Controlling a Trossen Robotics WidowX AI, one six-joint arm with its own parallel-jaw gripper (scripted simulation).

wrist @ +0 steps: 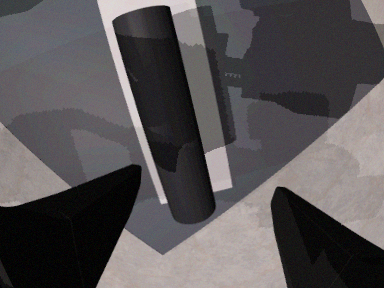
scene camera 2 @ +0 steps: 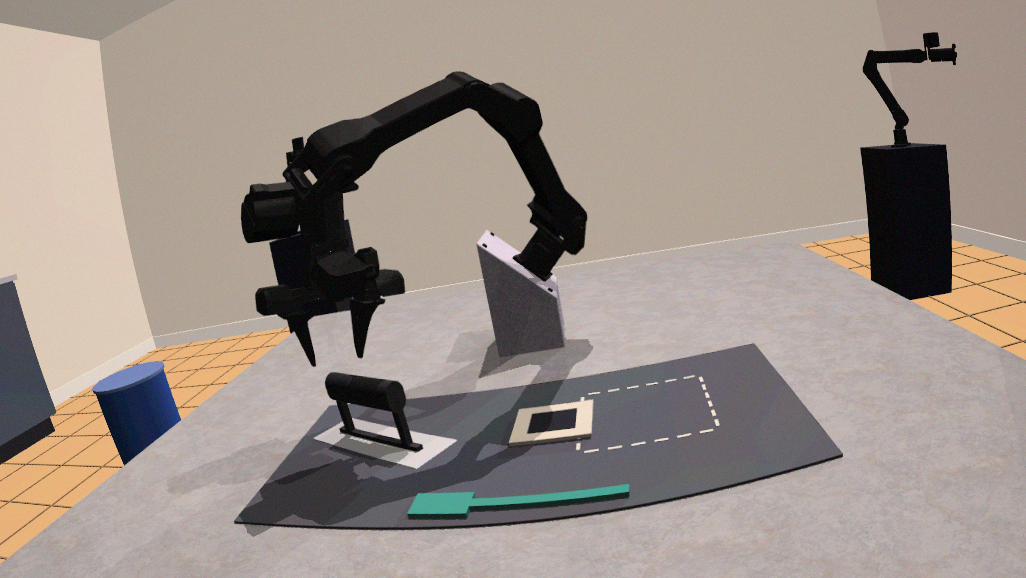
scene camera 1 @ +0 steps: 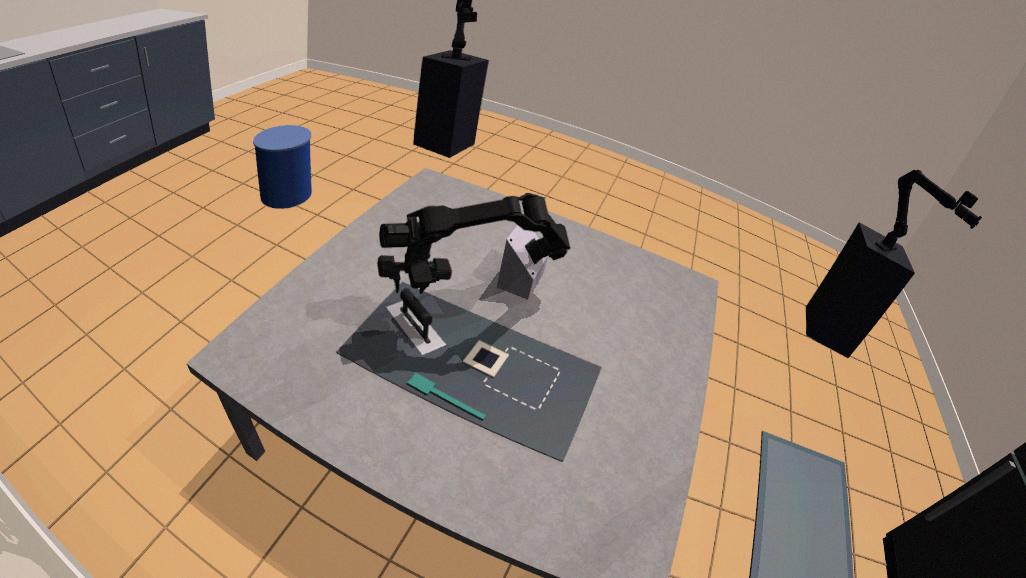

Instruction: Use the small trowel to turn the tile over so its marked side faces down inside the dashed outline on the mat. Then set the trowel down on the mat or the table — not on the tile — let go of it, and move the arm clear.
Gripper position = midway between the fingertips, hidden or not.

Observation:
The gripper (scene camera 2: 336,361) is open and holds nothing. Also in view: a green flat tool (scene camera 2: 429,505) and a dark mat (scene camera 2: 764,428).
The gripper also shows in the wrist view (wrist: 208,185) and in scene camera 1 (scene camera 1: 408,292). The dark mat shows as well in the wrist view (wrist: 281,81) and in scene camera 1 (scene camera 1: 380,345). The wrist view misses the green flat tool: it is out of frame.

